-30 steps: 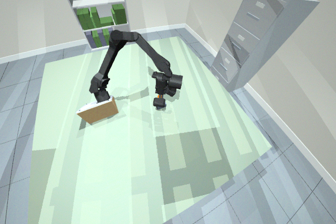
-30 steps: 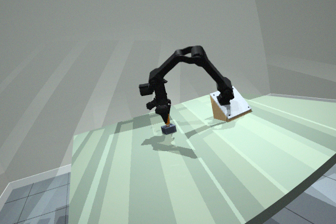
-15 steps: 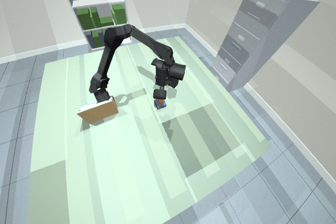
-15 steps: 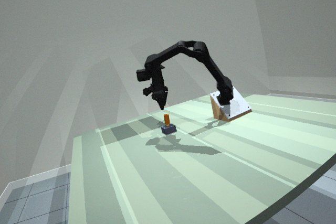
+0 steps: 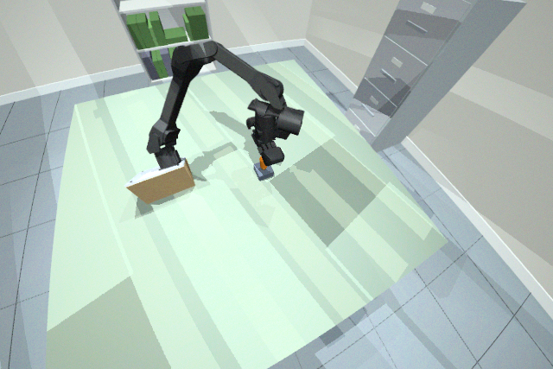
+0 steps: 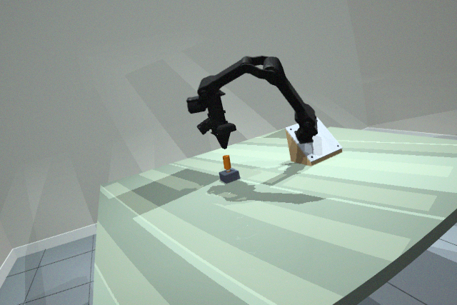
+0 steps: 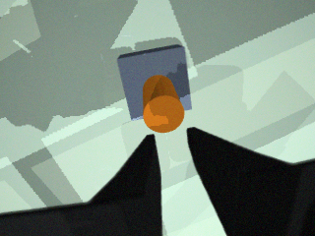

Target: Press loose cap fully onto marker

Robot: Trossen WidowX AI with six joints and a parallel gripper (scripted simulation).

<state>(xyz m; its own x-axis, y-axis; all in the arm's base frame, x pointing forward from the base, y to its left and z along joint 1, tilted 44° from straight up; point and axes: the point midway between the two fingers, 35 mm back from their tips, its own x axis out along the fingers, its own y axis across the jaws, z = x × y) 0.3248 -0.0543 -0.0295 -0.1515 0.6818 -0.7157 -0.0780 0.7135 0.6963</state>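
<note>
Now: gripper tip 50 mm above the orange cap.
</note>
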